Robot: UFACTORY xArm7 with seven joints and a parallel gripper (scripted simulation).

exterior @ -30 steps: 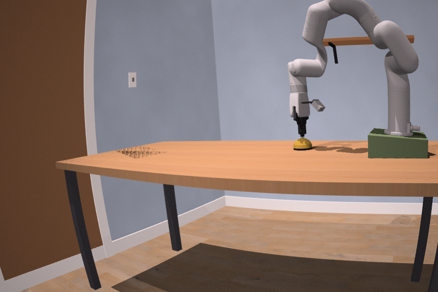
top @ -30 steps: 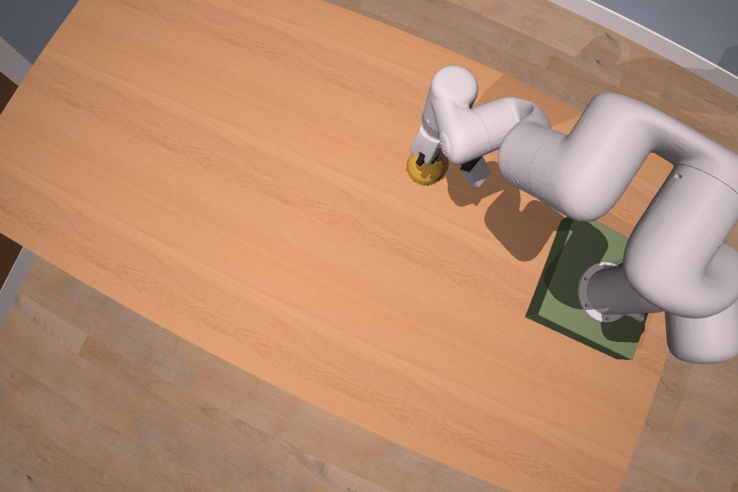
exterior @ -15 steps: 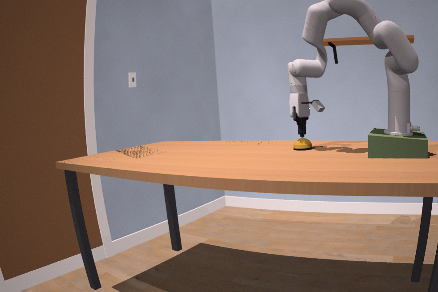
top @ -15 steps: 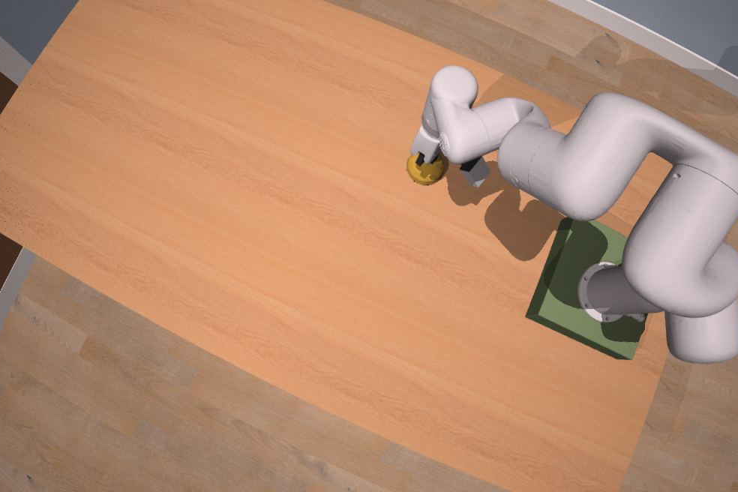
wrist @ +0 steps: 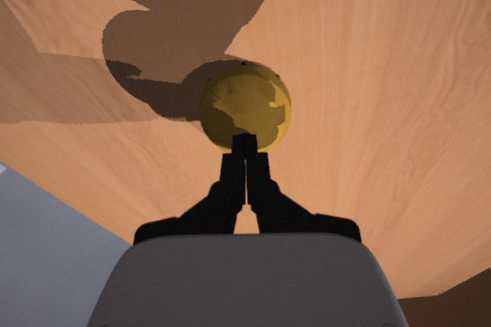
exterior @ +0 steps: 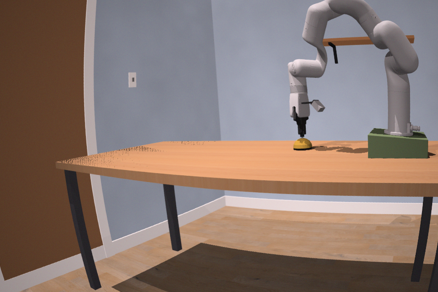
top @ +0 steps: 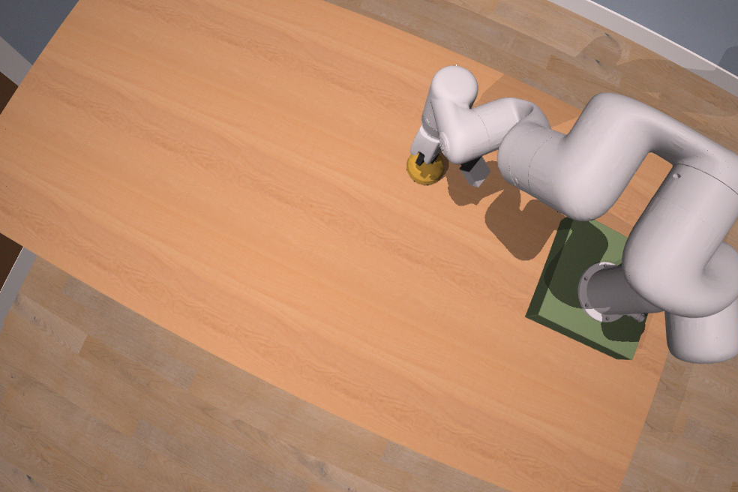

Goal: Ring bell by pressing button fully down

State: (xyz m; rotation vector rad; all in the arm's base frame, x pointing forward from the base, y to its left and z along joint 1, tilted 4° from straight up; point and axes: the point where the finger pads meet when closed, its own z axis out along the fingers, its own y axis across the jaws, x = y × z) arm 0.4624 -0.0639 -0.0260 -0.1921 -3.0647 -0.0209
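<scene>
Right now the button is 30 mm below my hand. Round my hand: yellow dome bell: 40 mm below.
</scene>
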